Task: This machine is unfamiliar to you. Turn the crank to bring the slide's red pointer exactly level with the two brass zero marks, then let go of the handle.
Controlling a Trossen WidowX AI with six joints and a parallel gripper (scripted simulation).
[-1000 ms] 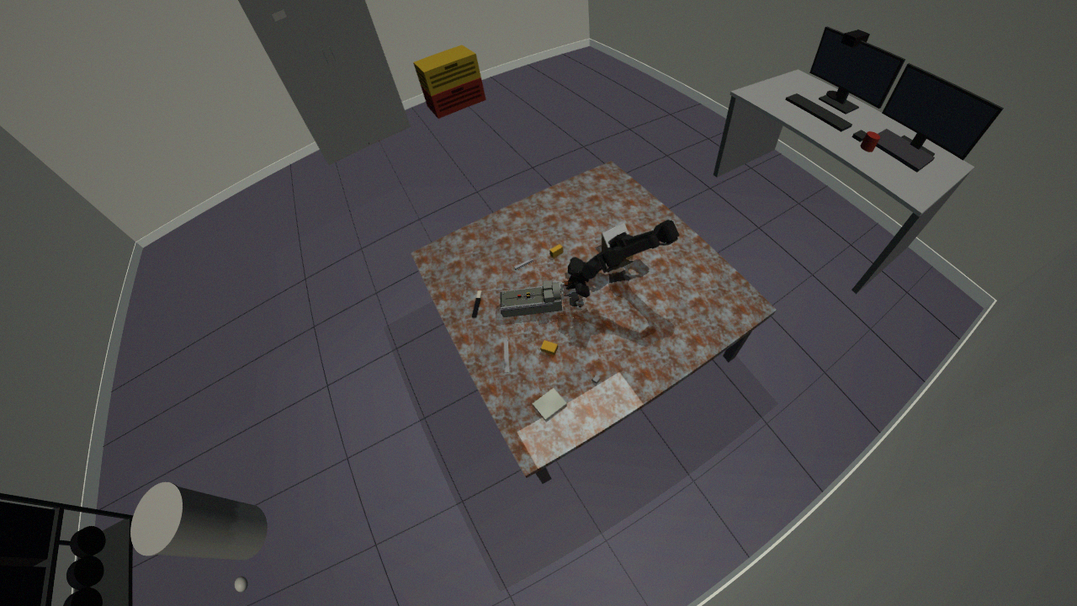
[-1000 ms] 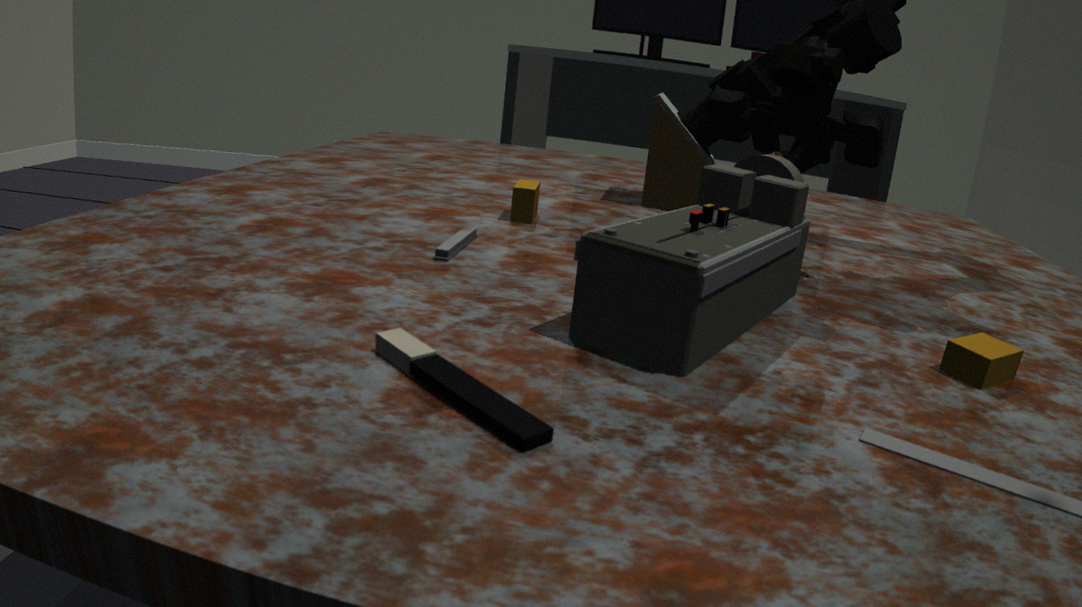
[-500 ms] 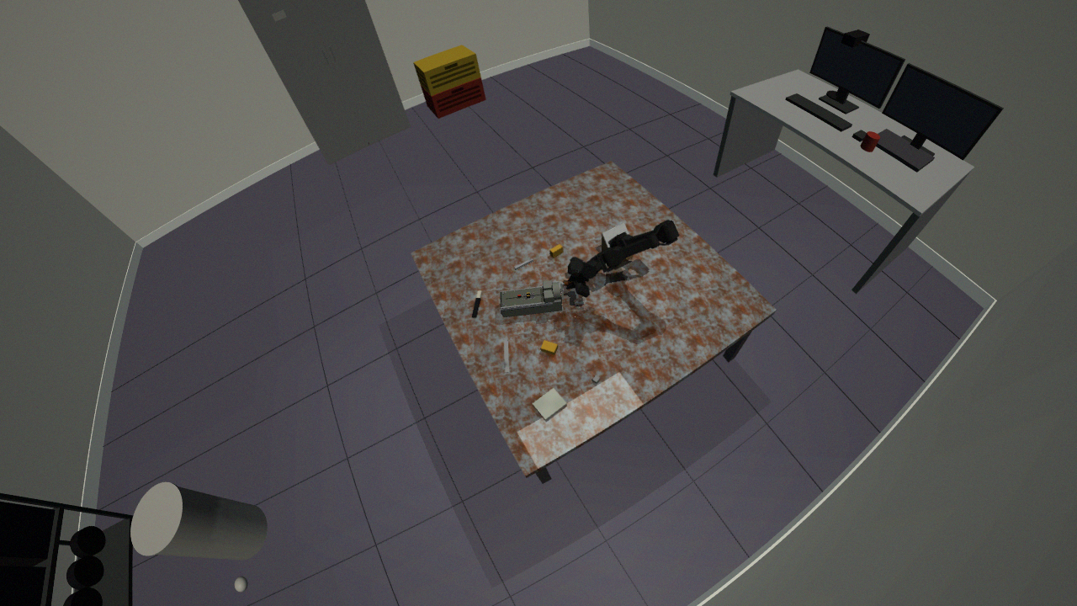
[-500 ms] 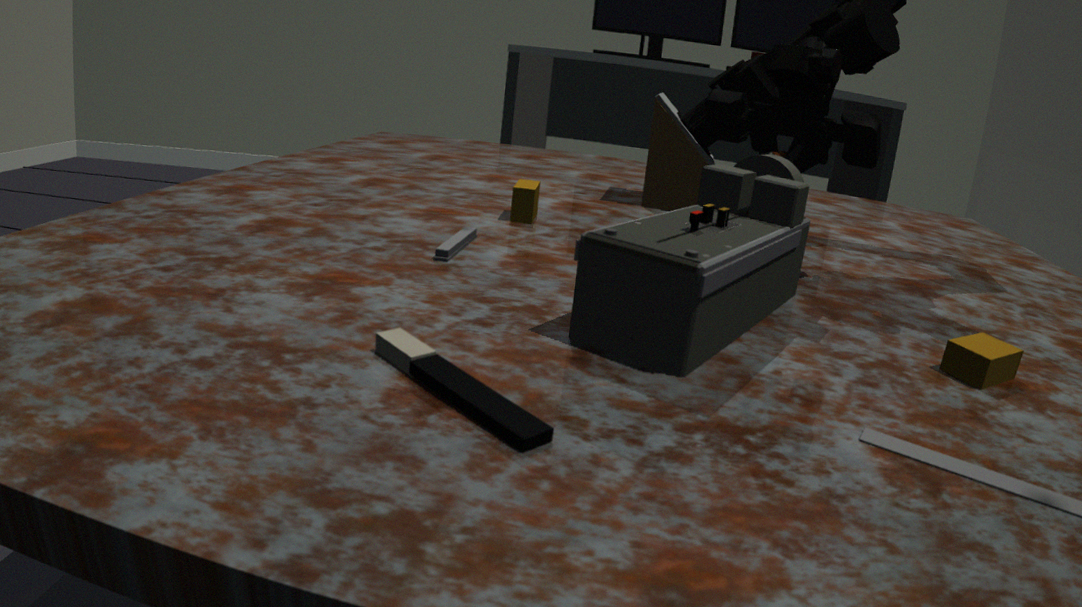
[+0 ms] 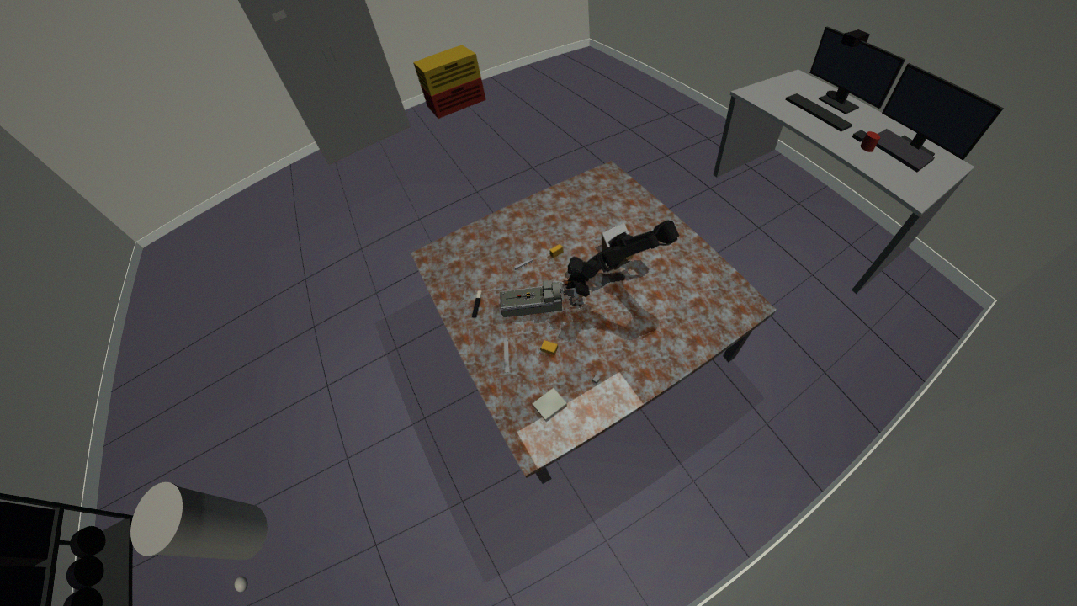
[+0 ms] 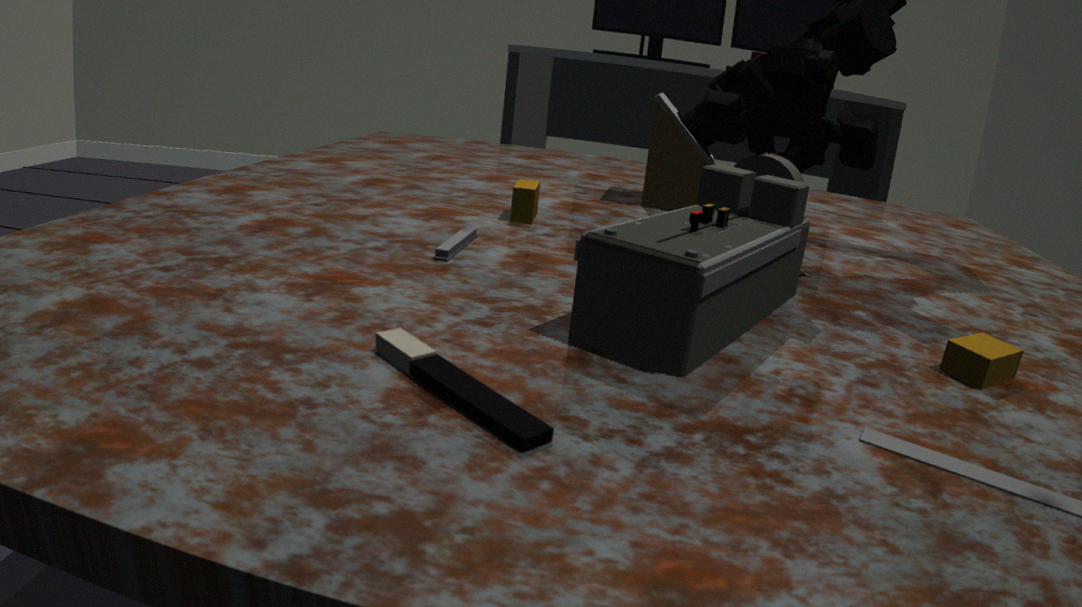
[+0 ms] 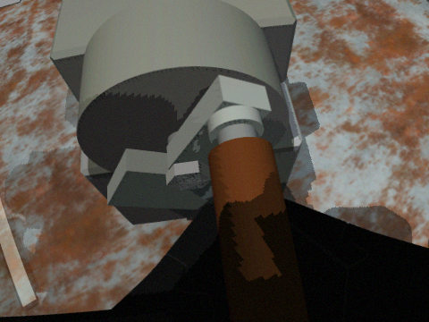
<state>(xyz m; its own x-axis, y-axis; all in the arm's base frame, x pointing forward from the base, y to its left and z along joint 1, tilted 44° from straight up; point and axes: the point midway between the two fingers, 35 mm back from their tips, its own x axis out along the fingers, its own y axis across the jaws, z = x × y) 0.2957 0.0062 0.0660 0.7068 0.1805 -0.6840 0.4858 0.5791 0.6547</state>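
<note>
Now: gripper tip 18 cm short of the red pointer, 9 cm to the left of it and 1 cm above it. From my gripper tip the other things lie so: small grey bar: 4 cm ahead, 29 cm to the right, 9 cm below; brown crank handle: 2 cm behind, 1 cm to the left, 3 cm above; grey strip: 37 cm ahead, 7 cm to the left, 9 cm below.
</note>
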